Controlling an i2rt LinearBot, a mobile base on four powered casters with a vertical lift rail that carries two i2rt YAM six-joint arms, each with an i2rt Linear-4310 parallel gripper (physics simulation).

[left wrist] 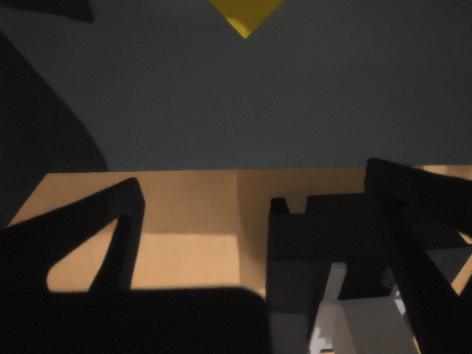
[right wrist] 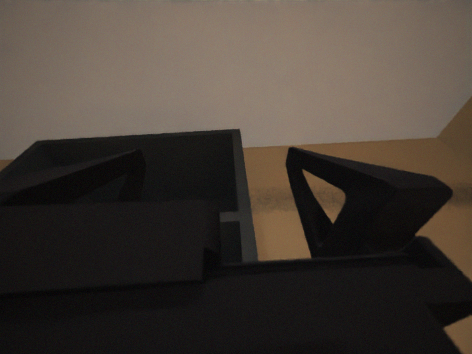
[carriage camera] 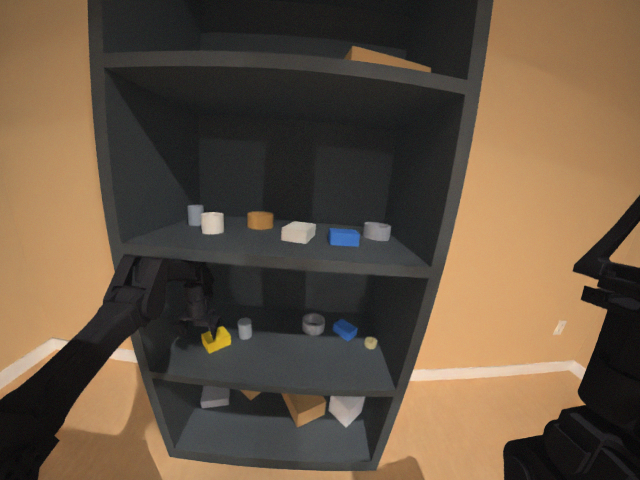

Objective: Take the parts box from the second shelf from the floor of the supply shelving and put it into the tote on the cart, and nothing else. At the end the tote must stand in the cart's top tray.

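Frame: origin at the left arm's base, x ahead, y left, z up, level; metres.
Seen in the pictures: left gripper, fingertip midpoint: (left wrist: 251, 181) (carriage camera: 200, 338); right gripper, fingertip midpoint: (right wrist: 217, 156).
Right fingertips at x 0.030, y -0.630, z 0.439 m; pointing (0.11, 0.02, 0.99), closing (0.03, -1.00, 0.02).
Offsets run from my right fingertips to a thing's top centre. "*": to the spot under its first point. Level surfaces: height alone.
The second shelf from the floor @(0.682 m down) (carriage camera: 289, 369) holds a yellow box @(0.584 m ahead, 0.625 m left, 0.637 m down) (carriage camera: 216, 339) at its left and a blue box @(0.689 m ahead, 0.096 m left, 0.642 m down) (carriage camera: 345, 329) at its right; I cannot tell by a label which is the parts box. A corner of the yellow box (left wrist: 245, 15) shows at the top of the left wrist view. My left gripper (carriage camera: 199, 326) (left wrist: 251, 181) is open and empty, inside the left part of this bay, beside and above the yellow box; one finger overlaps the box in the carriage view. My right gripper (right wrist: 217, 156) is open and empty, outside the shelving. The tote and cart are not plainly recognisable.
A grey cylinder @(0.646 m ahead, 0.525 m left, 0.612 m down) (carriage camera: 245, 328), a grey ring @(0.717 m ahead, 0.237 m left, 0.634 m down) (carriage camera: 313, 324) and a small pale yellow ring @(0.614 m ahead, 0.003 m right, 0.657 m down) (carriage camera: 370, 343) share the shelf. The board above (carriage camera: 279, 259) hangs close over my left arm. The shelving's left side post @(* 0.423 m ahead, 0.818 m left, 0.036 m down) (carriage camera: 105, 170) stands beside it. Boxes @(0.669 m ahead, 0.261 m left, 1.040 m down) (carriage camera: 309, 410) lie below.
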